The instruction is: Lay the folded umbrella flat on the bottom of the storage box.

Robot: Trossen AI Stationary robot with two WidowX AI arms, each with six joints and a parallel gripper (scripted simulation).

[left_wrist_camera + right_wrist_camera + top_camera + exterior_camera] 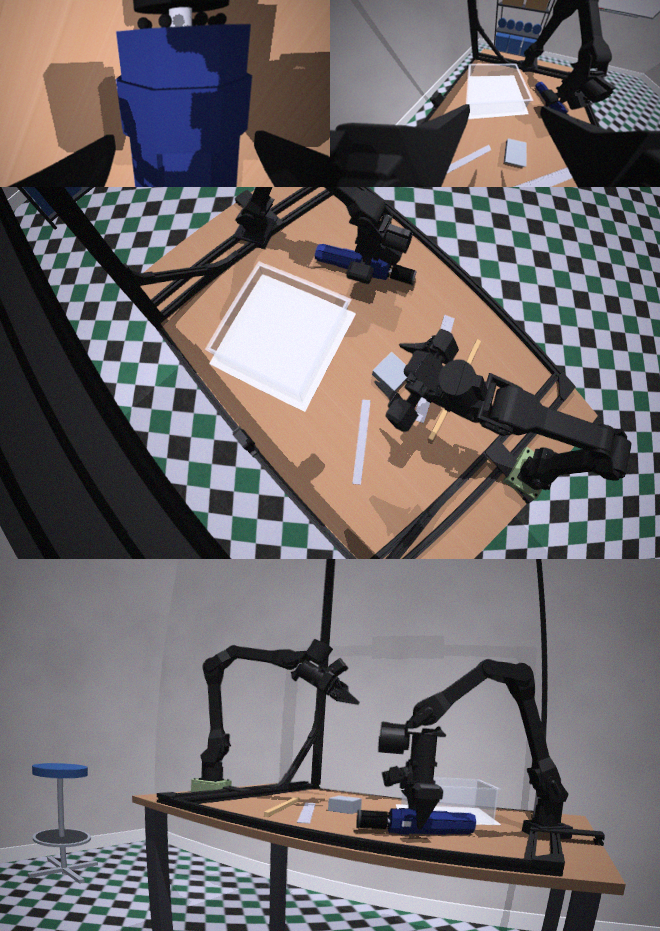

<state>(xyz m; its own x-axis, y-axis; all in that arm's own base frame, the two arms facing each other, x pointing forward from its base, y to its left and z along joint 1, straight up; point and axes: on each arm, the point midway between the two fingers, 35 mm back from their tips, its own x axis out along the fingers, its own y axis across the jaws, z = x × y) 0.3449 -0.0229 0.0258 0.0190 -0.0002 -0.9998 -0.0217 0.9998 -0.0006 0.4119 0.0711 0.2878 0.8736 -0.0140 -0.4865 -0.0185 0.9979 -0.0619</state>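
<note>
The folded umbrella is 10 mm to the left of my left hand and 30 mm below it. Round my left hand: clear storage box (300 mm behind, 20 mm to the left, 10 mm below); wooden stick (90 mm behind, 400 mm to the right, 50 mm below); grey block (180 mm behind, 250 mm to the right, 40 mm below).
</note>
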